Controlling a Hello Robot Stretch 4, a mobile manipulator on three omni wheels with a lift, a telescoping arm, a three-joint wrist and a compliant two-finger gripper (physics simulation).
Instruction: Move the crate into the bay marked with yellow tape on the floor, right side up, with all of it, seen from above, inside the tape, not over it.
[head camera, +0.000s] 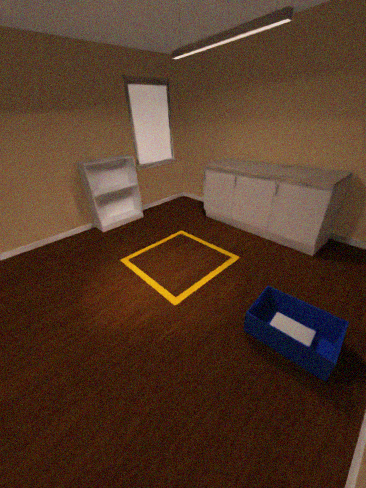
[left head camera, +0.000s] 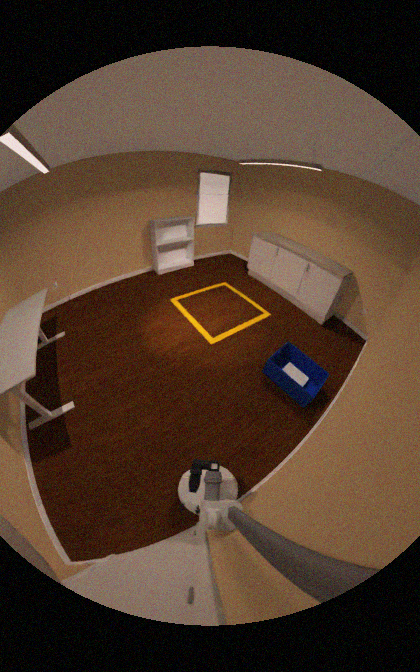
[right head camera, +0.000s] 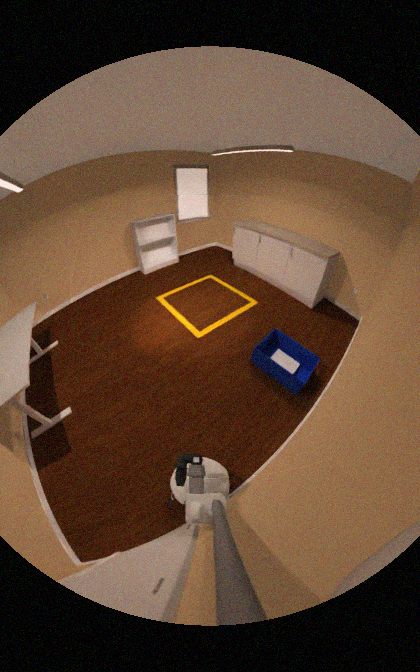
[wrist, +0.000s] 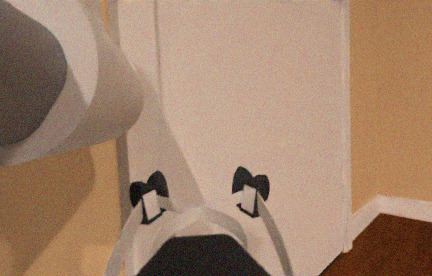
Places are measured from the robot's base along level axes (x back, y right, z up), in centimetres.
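Where they show: gripper, fingertip midpoint: (wrist: 200, 184).
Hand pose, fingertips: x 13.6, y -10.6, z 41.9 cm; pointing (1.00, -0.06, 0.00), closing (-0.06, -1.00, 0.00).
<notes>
After its pixels a point has its place.
The blue crate (head camera: 290, 347) @(y 74.2, x -91.6, z 10.2 cm) (left head camera: 281, 384) (right head camera: 272, 369) stands on the floor with its open top up, and a white rectangle shows inside it. It lies outside the yellow tape square (head camera: 150, 280) @(y -32.4, x -190.3, z -2.7 cm) (left head camera: 192, 319) (right head camera: 177, 314), nearer the robot and to the right. My gripper (wrist: 200, 184) @(y -10.6, x 13.6, z 41.9 cm) is open in the wrist view, with no object between its fingertips and a pale door behind them. It is far from the crate. In both side head views the wrist is folded over the round base, and the fingers cannot be made out.
A low cabinet (head camera: 255, 200) @(y 111.2, x -272.3, z 51.1 cm) (left head camera: 290, 272) (right head camera: 280, 260) stands behind the bay at right, a shelf unit (head camera: 91, 197) @(y -122.9, x -325.2, z 55.1 cm) (left head camera: 154, 247) (right head camera: 137, 250) behind it at left. A table (left head camera: 17, 340) (right head camera: 15, 350) stands at far left. A wall runs along the crate's right. The door (wrist: 260, 100) @(y -26.9, x 48.8, z 52.0 cm) is near the gripper.
</notes>
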